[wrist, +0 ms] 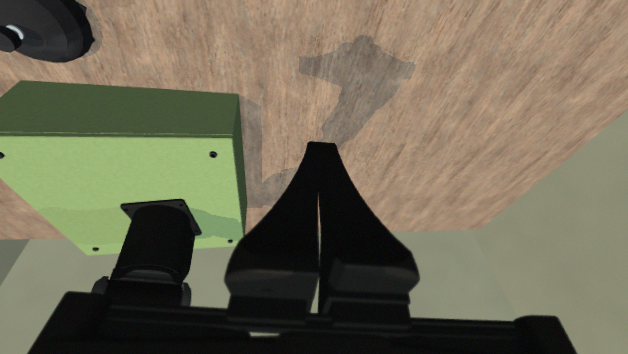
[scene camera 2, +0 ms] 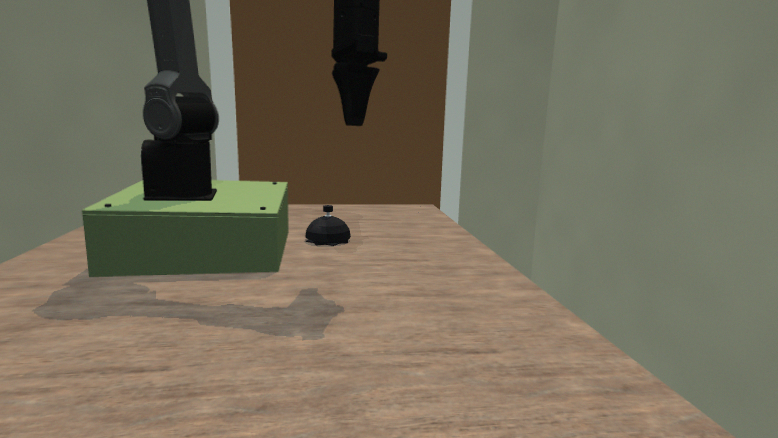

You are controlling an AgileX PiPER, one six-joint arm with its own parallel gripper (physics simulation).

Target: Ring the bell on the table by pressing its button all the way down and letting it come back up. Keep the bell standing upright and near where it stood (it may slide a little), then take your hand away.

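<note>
A black bell [scene camera 2: 327, 231] [wrist: 55, 32] stands upright on the wooden table [scene camera 2: 435, 326] [wrist: 475, 100], to the right of the green box in the scene view. Its small button [scene camera 2: 327, 208] [wrist: 7, 40] is up, on a short silver stem. In the wrist view the bell is cut off at the upper left corner. My gripper [scene camera 2: 353, 125] [wrist: 320, 157] is shut and empty, with its fingertips together. It points down, high above the table, apart from the bell. In the scene view its tip is above and slightly right of the button.
A green box [scene camera 2: 185, 244] [wrist: 115, 165] carries the arm's base [scene camera 2: 176, 168] [wrist: 155, 240] and stands beside the bell. A brown door panel [scene camera 2: 337, 168] is behind the table's far edge. A wall [scene camera 2: 653, 163] runs along the right side.
</note>
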